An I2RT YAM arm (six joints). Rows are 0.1 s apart.
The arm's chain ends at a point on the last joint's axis. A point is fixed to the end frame.
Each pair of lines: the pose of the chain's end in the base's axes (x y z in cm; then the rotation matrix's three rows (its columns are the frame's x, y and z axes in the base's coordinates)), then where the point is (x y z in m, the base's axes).
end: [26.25 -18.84 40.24], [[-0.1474 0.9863 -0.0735], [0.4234 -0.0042 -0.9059], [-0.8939 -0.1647 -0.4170]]
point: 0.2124 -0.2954 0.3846
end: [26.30 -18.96 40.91], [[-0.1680 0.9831 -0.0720], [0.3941 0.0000 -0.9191], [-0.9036 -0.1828 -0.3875]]
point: 0.2137 -0.2975 0.3955
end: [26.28 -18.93 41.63], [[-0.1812 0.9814 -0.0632], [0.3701 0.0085 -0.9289], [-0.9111 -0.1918 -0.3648]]
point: 0.2148 -0.2982 0.4058
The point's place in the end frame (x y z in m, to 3 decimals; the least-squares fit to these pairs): -0.022 -0.046 0.108
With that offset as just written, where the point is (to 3 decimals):
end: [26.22 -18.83 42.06], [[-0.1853 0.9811 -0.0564], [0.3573 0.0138 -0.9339], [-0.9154 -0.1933 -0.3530]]
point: 0.215 -0.298 0.412
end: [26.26 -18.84 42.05], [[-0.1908 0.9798 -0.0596], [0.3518 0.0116 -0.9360], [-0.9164 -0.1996 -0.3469]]
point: 0.215 -0.298 0.412
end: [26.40 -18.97 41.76], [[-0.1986 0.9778 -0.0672], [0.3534 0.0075 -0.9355], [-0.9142 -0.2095 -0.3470]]
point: 0.216 -0.299 0.410
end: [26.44 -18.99 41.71], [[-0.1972 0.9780 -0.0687], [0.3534 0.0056 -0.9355], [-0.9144 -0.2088 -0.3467]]
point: 0.216 -0.299 0.409
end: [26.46 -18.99 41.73], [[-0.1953 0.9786 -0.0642], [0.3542 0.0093 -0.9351], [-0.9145 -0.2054 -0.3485]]
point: 0.217 -0.299 0.409
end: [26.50 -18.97 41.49], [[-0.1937 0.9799 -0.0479], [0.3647 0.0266 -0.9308], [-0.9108 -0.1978 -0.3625]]
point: 0.219 -0.299 0.405
